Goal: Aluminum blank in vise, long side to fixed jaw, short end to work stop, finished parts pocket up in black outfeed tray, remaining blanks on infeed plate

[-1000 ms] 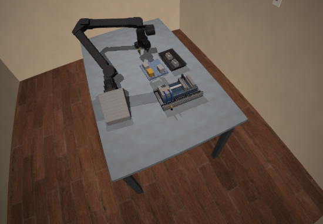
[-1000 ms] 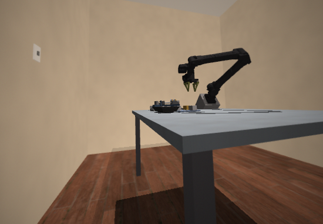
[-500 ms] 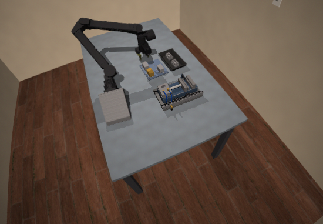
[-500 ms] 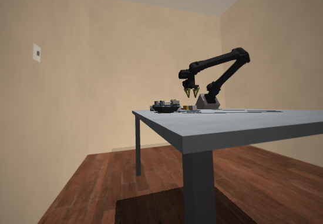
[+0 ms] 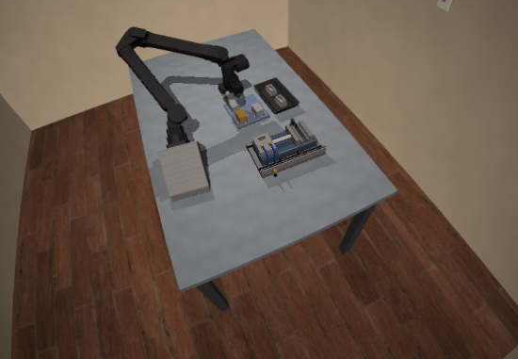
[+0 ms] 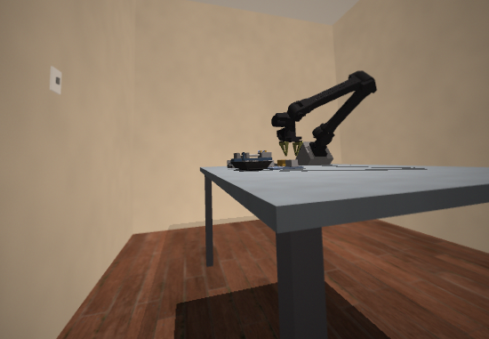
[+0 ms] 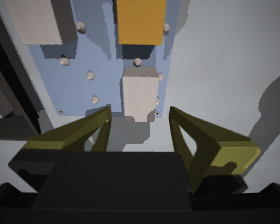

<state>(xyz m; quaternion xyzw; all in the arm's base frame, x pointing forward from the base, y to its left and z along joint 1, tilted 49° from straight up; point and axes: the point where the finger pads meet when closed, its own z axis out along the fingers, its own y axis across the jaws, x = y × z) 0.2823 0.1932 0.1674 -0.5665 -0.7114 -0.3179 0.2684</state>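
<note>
Now: hand 9 cm to the left of the yellow brass blank, 5 cm above it and 2 cm short of it. Round my hand: blue vise base 33 cm to the right, 16 cm ahead, 3 cm below.
</note>
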